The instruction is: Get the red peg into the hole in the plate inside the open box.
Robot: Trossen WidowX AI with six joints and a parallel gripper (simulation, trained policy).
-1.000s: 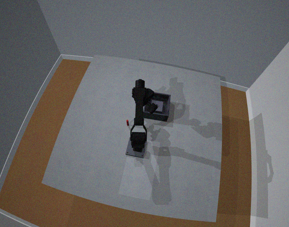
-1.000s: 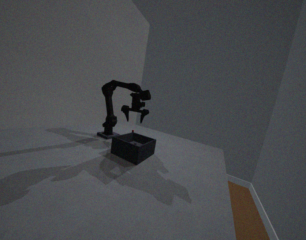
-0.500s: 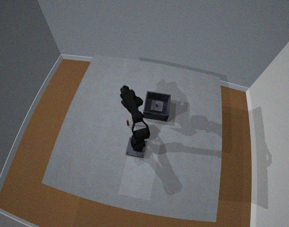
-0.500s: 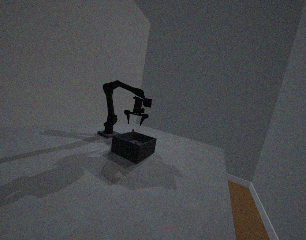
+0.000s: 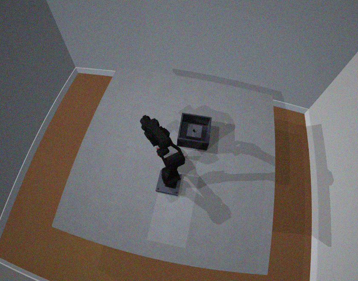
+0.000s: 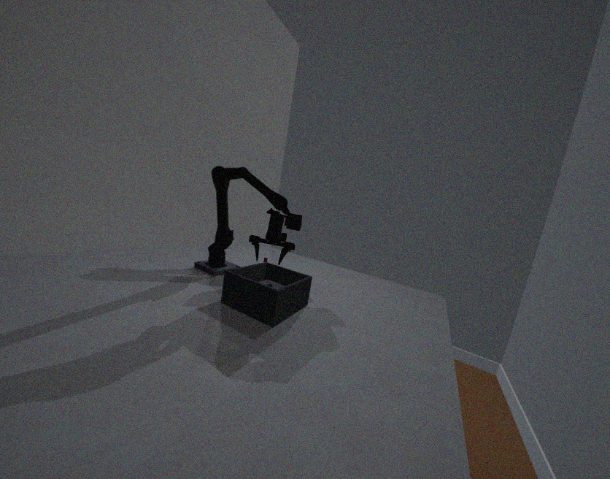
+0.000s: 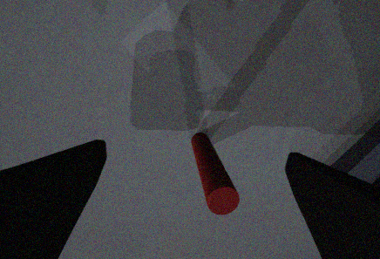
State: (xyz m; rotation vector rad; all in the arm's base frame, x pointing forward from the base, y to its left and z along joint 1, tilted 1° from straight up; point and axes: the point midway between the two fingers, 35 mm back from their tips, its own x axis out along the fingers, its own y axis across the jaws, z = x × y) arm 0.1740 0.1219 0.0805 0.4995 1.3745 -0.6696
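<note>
The red peg lies 2 cm behind my gripper tip and 2 cm below it. Round my gripper tip: dark box (17 cm ahead, 18 cm to the right, 4 cm below); plate (17 cm ahead, 18 cm to the right, 2 cm below).
</note>
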